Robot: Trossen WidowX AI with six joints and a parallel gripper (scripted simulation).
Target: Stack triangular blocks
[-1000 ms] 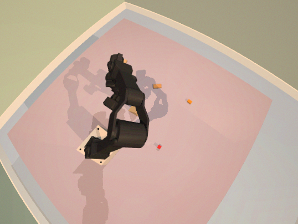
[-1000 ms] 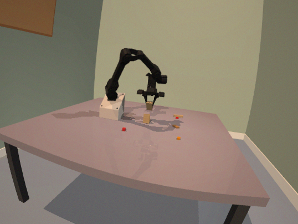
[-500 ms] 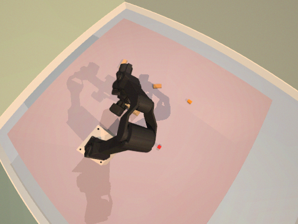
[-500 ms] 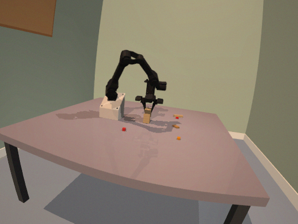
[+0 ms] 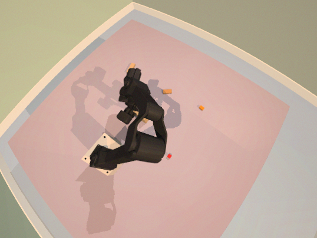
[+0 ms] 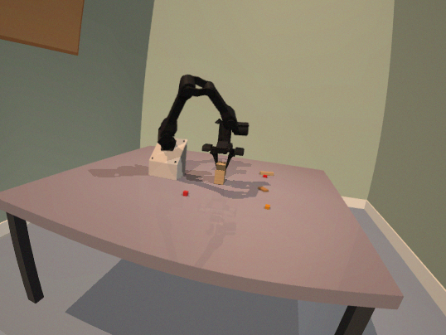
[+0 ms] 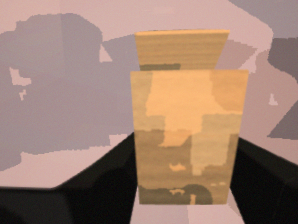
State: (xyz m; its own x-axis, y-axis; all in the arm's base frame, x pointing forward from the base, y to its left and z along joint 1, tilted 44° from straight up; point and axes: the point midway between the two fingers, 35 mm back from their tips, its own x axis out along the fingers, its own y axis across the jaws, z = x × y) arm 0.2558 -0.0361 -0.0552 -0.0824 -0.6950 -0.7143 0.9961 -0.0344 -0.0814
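My gripper tip is now 50 mm above the pale wooden triangular block and 40 mm to the left of it. From my gripper tip the other things lie so: brown flat piece (200 mm ahead, 60 mm below, 40 mm to the right); then orange cube (260 mm to the right, 220 mm ahead, 60 mm below); then tan bar (240 mm to the left, 220 mm ahead, 60 mm below).
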